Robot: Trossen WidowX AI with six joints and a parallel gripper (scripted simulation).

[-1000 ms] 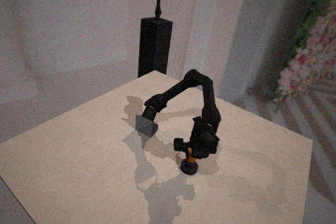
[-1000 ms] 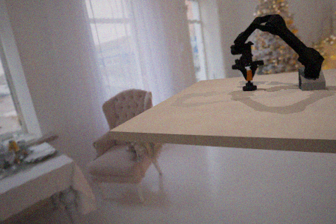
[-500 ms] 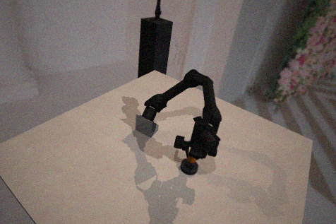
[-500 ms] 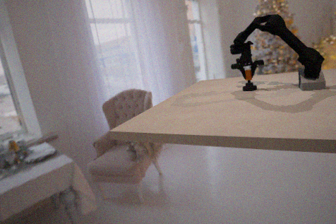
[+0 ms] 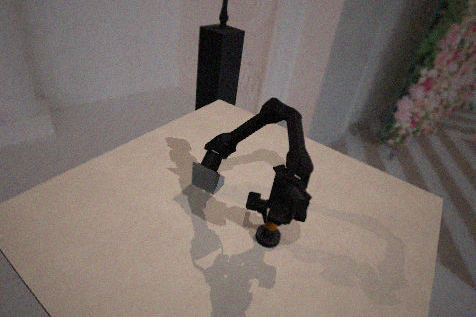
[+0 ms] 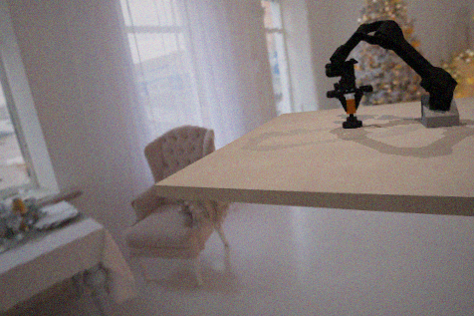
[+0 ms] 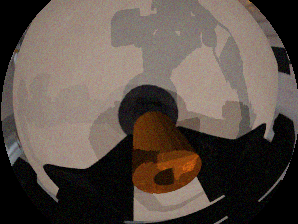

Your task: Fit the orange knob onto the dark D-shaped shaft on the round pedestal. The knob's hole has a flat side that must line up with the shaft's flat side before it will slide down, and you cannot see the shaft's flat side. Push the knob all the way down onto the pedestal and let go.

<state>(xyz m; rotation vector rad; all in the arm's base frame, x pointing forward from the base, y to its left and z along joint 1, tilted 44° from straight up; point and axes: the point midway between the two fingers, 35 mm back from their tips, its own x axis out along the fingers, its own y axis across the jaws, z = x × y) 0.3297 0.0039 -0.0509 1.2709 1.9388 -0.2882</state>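
Now: the orange knob 2 cm above my gripper tip. The rest, counted from my gripper tip: dark round pedestal (4 cm below).
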